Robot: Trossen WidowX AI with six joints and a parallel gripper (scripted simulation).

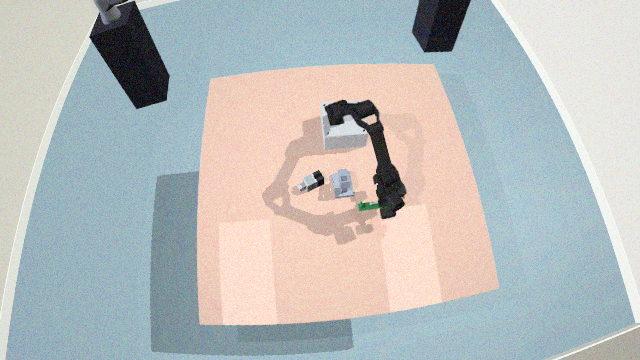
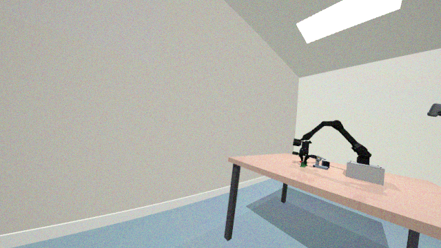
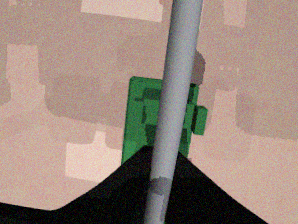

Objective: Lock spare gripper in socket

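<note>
The green cradle lies 40 mm to the right of my gripper tip and 10 mm above it. Also, from my gripper tip: spare gripper (280 mm to the right, 150 mm behind, 10 mm above); mount socket (150 mm to the right, 110 mm behind, 30 mm above).
</note>
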